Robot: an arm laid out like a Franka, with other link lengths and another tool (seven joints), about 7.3 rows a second.
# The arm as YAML. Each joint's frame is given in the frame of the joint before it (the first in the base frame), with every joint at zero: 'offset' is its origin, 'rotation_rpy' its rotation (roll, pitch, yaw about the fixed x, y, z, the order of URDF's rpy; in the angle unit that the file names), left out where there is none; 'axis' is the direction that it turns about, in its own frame. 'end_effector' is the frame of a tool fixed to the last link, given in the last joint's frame.
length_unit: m
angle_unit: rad
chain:
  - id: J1
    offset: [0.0, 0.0, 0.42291]
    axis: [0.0, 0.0, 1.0]
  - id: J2
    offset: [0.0, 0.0, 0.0]
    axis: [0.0, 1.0, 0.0]
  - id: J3
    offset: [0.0, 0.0, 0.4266]
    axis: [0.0, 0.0, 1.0]
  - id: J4
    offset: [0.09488, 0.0, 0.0]
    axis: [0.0, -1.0, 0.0]
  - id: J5
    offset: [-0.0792, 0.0, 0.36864]
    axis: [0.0, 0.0, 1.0]
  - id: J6
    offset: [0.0, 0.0, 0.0]
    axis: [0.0, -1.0, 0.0]
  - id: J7
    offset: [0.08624, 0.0, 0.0]
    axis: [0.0, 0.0, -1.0]
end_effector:
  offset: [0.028, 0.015, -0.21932]
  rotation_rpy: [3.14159, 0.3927, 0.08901]
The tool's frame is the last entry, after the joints.
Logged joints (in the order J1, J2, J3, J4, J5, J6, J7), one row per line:
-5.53 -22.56 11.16 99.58 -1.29 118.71 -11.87
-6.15 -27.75 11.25 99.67 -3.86 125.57 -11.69
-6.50 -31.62 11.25 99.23 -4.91 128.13 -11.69
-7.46 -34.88 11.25 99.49 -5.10 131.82 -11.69
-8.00 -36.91 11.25 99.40 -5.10 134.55 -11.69
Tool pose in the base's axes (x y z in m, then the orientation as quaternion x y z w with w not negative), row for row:
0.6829 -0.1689 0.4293 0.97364 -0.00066 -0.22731 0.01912
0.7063 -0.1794 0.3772 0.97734 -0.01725 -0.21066 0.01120
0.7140 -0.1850 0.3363 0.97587 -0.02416 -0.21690 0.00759
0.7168 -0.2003 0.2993 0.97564 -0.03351 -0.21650 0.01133
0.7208 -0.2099 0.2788 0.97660 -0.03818 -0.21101 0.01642
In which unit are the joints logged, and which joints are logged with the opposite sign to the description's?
The joints are logged in degrees. Opposite sign: J2, J3, J4, J5.
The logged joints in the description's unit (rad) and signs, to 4 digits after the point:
-0.0965 0.3937 -0.1948 -1.7380 0.0225 2.0719 -0.2072
-0.1073 0.4843 -0.1963 -1.7396 0.0674 2.1916 -0.2040
-0.1134 0.5519 -0.1963 -1.7319 0.0857 2.2363 -0.2040
-0.1302 0.6088 -0.1963 -1.7364 0.0890 2.3007 -0.2040
-0.1396 0.6442 -0.1963 -1.7349 0.0890 2.3483 -0.2040

